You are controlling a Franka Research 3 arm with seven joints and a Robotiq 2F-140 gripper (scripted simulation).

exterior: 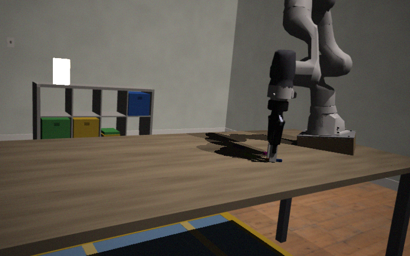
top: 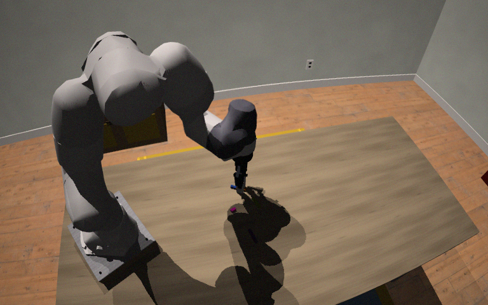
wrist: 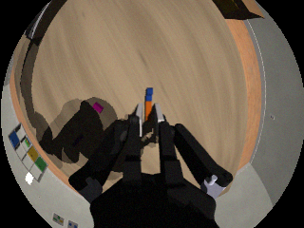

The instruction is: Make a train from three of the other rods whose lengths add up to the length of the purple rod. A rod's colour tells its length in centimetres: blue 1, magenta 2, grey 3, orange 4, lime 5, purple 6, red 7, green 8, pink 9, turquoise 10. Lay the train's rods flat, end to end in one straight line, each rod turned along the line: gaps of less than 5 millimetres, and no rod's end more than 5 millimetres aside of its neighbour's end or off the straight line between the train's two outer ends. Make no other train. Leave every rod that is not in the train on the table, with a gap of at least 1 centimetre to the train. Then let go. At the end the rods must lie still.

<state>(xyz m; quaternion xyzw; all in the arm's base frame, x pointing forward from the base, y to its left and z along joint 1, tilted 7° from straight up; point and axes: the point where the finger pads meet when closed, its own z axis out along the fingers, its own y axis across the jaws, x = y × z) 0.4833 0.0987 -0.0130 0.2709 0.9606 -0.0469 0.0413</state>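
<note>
My gripper is now 30 mm above the orange rod. From my hand the other things lie so: lime rod (40 mm ahead, 80 mm to the right, 30 mm below); magenta rod (60 mm behind, 80 mm to the right, 30 mm below); purple rod (20 mm behind, 210 mm to the right, 30 mm below).
</note>
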